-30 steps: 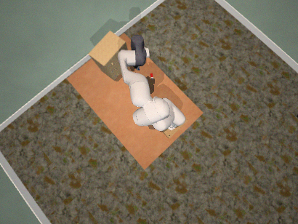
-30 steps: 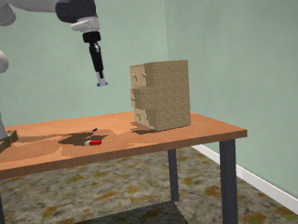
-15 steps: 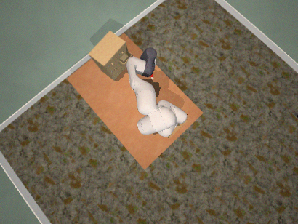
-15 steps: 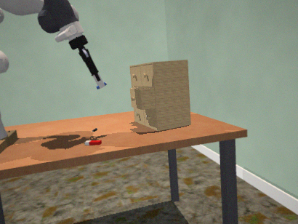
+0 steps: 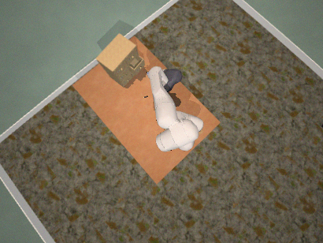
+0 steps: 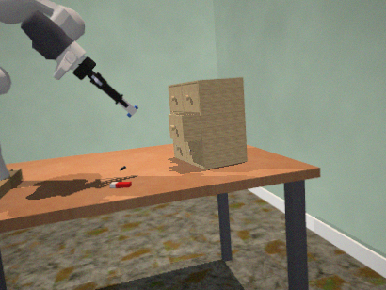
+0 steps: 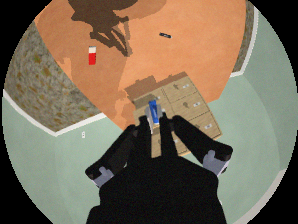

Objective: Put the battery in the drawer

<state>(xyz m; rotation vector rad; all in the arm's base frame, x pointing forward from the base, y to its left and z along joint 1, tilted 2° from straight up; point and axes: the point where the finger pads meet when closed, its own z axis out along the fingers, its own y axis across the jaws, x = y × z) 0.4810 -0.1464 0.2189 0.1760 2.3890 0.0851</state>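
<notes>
Right now my hand is 25 cm short of the drawer, 2 cm to the left of it and 12 cm above it. Also, from my hand: white cylinder (8 cm behind, 11 cm to the right, 25 cm below); then blue AA battery (2 cm ahead, 2 cm below); then small black piece (2 cm behind, 13 cm to the left, 25 cm below).
</notes>
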